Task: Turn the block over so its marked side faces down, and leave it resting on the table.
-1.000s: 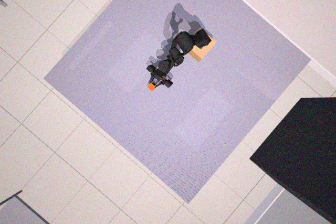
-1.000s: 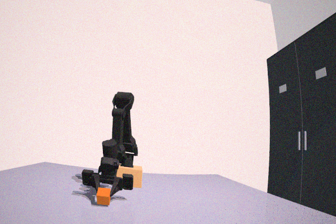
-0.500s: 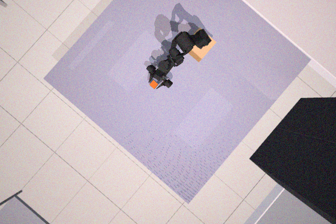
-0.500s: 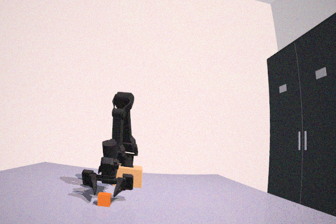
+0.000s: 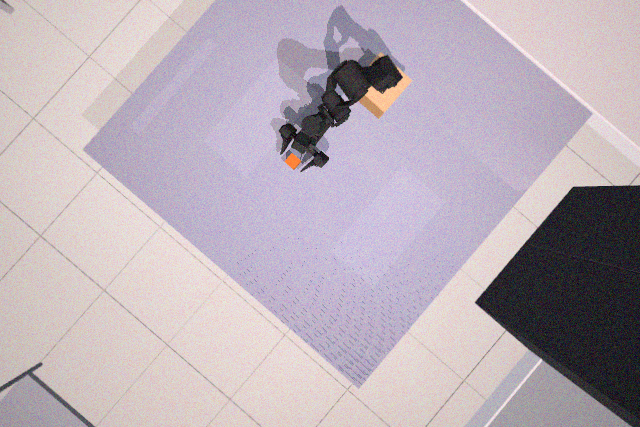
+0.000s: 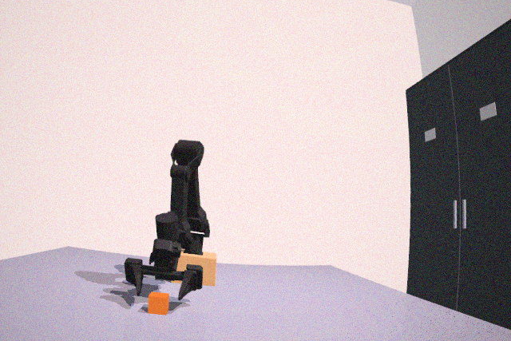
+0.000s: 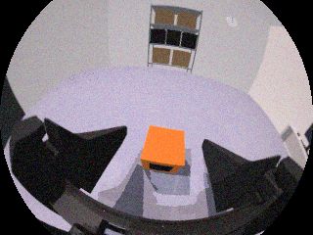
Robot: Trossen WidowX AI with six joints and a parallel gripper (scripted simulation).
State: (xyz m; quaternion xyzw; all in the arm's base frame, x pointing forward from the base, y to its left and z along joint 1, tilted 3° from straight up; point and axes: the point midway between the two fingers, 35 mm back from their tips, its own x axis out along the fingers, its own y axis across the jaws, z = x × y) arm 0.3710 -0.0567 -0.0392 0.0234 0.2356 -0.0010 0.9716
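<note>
My gripper tip is now 20 mm past the block and 20 mm above it.
</note>
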